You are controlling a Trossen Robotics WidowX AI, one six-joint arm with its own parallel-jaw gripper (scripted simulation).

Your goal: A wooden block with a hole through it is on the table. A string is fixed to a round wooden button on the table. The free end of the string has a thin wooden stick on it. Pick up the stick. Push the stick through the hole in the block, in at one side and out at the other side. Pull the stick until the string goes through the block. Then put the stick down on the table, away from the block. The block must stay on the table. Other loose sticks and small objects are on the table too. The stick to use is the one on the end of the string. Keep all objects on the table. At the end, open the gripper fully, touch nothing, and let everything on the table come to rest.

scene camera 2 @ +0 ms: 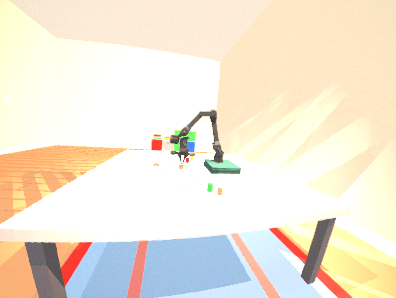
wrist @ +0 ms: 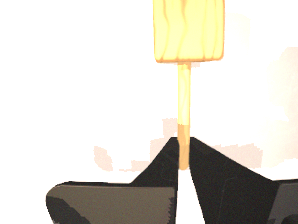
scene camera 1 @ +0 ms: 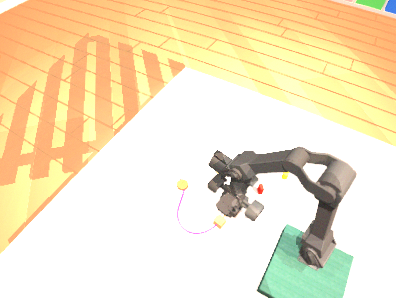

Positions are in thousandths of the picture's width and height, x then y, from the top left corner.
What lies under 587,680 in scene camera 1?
My gripper.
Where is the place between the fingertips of my gripper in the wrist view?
At 609,641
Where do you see a thin wooden stick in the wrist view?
619,306
